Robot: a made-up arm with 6 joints. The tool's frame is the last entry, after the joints.
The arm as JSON. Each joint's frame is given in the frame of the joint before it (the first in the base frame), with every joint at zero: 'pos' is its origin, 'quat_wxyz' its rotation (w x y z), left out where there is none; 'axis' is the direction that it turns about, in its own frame. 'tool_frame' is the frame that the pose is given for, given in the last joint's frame.
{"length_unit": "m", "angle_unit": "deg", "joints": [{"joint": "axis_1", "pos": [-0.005, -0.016, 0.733], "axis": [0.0, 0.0, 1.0]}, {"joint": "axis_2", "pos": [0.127, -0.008, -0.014], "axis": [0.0, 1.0, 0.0]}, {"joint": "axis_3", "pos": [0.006, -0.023, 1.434], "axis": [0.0, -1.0, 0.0]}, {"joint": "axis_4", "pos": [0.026, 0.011, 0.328], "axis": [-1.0, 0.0, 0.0]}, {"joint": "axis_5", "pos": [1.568, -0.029, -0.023], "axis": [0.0, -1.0, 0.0]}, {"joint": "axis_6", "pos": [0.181, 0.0, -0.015], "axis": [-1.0, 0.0, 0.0]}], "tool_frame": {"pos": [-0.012, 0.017, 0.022]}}
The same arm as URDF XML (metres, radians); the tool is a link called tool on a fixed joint. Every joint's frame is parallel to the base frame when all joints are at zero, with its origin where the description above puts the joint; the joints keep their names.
<robot name="arm">
<link name="base_link"/>
<link name="link1"/>
<link name="link2"/>
<link name="link3"/>
<link name="link4"/>
<link name="link5"/>
<link name="link6"/>
<link name="tool"/>
<joint name="axis_1" type="continuous"><parent link="base_link"/><child link="link1"/><origin xyz="-0.005 -0.016 0.733" rpy="0 0 0"/><axis xyz="0 0 1"/></joint>
<joint name="axis_2" type="continuous"><parent link="link1"/><child link="link2"/><origin xyz="0.127 -0.008 -0.014" rpy="0 0 0"/><axis xyz="0 1 0"/></joint>
<joint name="axis_3" type="continuous"><parent link="link2"/><child link="link3"/><origin xyz="0.006 -0.023 1.434" rpy="0 0 0"/><axis xyz="0 -1 0"/></joint>
<joint name="axis_4" type="continuous"><parent link="link3"/><child link="link4"/><origin xyz="0.026 0.011 0.328" rpy="0 0 0"/><axis xyz="-1 0 0"/></joint>
<joint name="axis_5" type="continuous"><parent link="link4"/><child link="link5"/><origin xyz="1.568 -0.029 -0.023" rpy="0 0 0"/><axis xyz="0 -1 0"/></joint>
<joint name="axis_6" type="continuous"><parent link="link5"/><child link="link6"/><origin xyz="0.181 0 -0.015" rpy="0 0 0"/><axis xyz="-1 0 0"/></joint>
<joint name="tool_fixed" type="fixed"><parent link="link6"/><child link="tool"/><origin xyz="-0.012 0.017 0.022" rpy="0 0 0"/></joint>
</robot>

